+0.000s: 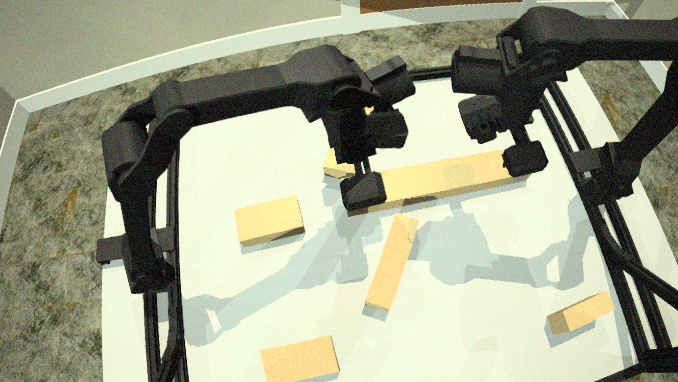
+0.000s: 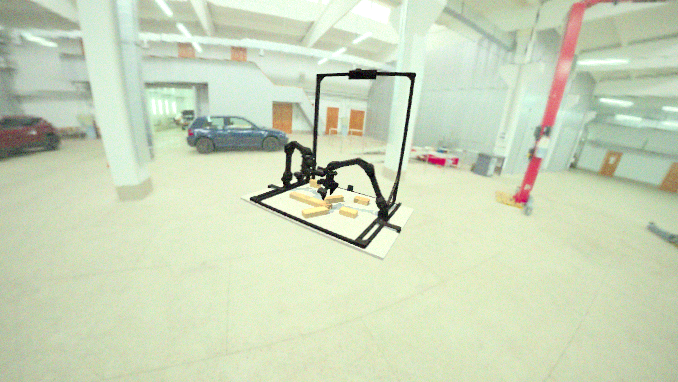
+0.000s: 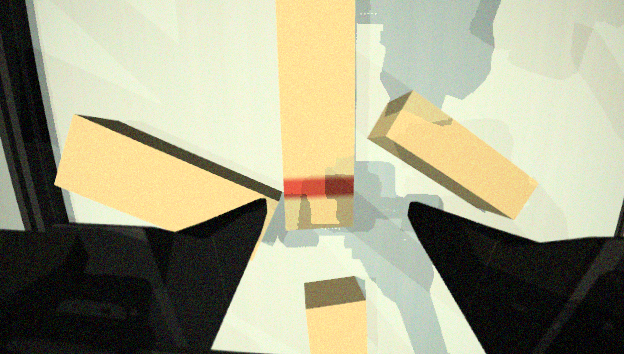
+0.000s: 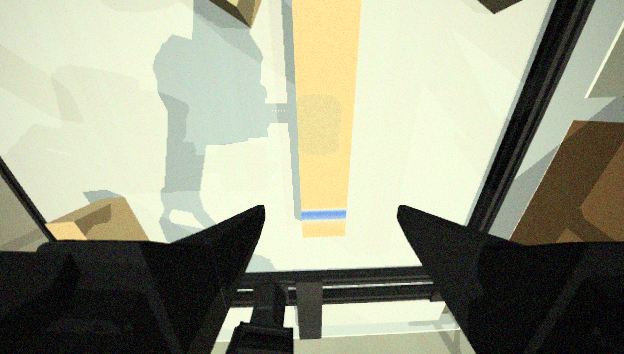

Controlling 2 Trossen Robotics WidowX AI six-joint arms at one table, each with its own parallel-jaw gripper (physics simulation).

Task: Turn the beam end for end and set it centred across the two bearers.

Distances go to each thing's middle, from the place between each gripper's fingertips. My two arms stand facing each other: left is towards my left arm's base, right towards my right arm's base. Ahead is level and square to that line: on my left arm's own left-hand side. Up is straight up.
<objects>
Now: the long beam (image 1: 414, 184) 15 cm to the right of my left hand, 7 cm below it and 1 cm ahead of it.
The long beam lies 10 mm ahead of my right hand, 80 mm to the left of it and 120 mm below it.
</objects>
